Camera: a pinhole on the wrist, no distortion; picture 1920 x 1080 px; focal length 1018.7 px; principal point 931.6 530.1 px. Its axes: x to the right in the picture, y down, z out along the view. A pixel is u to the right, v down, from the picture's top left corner.
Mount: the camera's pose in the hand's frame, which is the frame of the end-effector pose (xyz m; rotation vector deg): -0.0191 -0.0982 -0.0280 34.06 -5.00 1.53
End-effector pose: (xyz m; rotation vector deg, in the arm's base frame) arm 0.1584 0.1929 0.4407 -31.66 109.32 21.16
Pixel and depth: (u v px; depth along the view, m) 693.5 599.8 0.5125
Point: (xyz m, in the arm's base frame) 0.7217 0.1279 0.4486
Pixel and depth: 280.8 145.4 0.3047
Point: 0.5389 0.0025 0.5974
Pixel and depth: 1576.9 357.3 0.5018
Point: 0.5984 -0.0604 0.0543
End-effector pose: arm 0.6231 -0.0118 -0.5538 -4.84 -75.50 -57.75
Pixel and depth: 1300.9 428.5 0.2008
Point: 0.3717 -0.0928 -0.5877
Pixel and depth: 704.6 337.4 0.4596
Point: 0.1371 -0.0133 -0.7896
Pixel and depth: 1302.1 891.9 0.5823
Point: 0.0030 0.0976 -0.3775
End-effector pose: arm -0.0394 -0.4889 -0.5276 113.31 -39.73 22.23
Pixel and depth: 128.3 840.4 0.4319
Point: -0.2156 -0.6064 -1.0790
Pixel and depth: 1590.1 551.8 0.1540
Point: 0.1247 -0.5391 -0.6702
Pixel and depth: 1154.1 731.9 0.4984
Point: 0.1726 -0.7869 -0.9234
